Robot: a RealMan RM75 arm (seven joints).
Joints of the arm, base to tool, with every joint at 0 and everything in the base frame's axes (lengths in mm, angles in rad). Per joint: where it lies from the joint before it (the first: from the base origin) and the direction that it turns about. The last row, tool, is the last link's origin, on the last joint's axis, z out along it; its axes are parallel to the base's.
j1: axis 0 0 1 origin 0 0 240.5
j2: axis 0 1 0 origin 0 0 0
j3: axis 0 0 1 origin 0 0 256
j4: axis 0 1 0 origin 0 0 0
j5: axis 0 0 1 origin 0 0 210
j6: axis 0 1 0 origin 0 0 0
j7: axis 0 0 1 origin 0 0 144
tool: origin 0 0 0
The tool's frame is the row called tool.
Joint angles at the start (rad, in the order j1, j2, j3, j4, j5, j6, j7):
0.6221 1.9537 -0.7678 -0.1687 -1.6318 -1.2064 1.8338
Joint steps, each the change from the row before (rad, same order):
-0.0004 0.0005 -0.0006 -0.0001 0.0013 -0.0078 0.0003
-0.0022 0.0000 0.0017 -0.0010 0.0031 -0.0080 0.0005
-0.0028 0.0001 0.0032 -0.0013 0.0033 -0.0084 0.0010
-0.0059 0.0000 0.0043 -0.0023 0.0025 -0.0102 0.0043
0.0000 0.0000 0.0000 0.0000 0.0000 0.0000 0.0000
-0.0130 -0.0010 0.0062 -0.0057 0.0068 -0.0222 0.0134
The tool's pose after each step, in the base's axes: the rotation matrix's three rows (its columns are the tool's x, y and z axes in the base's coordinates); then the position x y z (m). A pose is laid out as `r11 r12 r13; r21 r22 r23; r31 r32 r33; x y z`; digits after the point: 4 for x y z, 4 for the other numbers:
0.1061 -0.9402 -0.3236; -0.7466 -0.2903 0.5986; -0.6567 0.1781 -0.7328; 0.2959 0.3617 -0.0147
0.1025 -0.9382 -0.3306; -0.7456 -0.2925 0.5988; -0.6585 0.1852 -0.7295; 0.2955 0.3611 -0.0140
0.0970 -0.9361 -0.3381; -0.7440 -0.2939 0.6001; -0.6611 0.1933 -0.7249; 0.2951 0.3605 -0.0132
0.0870 -0.9345 -0.3451; -0.7432 -0.2916 0.6022; -0.6634 0.2041 -0.7199; 0.2957 0.3590 -0.0120
0.0870 -0.9345 -0.3451; -0.7432 -0.2916 0.6022; -0.6634 0.2041 -0.7199; 0.2957 0.3590 -0.0120
0.0639 -0.9309 -0.3595; -0.7425 -0.2851 0.6061; -0.6668 0.2282 -0.7095; 0.2970 0.3557 -0.0090

